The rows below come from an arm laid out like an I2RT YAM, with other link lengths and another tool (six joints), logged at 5 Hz.
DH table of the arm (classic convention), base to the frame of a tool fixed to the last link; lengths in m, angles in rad. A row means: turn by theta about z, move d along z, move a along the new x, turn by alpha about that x. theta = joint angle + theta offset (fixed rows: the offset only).
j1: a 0.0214  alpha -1.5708  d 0.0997  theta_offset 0
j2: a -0.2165  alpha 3.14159  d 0  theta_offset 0
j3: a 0.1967  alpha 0  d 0  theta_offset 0.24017
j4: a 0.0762  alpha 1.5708  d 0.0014  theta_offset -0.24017
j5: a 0  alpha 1.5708  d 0.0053  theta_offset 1.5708
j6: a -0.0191  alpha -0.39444  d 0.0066  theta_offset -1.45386
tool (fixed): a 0  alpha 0  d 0.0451  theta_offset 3.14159
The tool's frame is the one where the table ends.
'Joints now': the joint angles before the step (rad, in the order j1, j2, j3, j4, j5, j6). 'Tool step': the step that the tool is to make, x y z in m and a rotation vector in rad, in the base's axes. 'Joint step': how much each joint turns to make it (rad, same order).
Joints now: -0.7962 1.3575 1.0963 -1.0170 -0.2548 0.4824
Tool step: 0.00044 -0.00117 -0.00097 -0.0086 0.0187 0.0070
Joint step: 0.0031 0.0108 0.0046 -0.0031 0.0175 -0.0095
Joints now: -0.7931 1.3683 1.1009 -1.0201 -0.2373 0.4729
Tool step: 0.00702 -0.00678 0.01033 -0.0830 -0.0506 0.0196
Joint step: 0.0082 -0.0088 0.0417 0.0399 0.0177 -0.0186
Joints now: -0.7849 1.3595 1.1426 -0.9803 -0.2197 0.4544
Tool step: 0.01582 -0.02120 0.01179 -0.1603 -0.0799 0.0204
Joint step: -0.0032 0.0280 0.0613 0.1273 0.0405 -0.0470
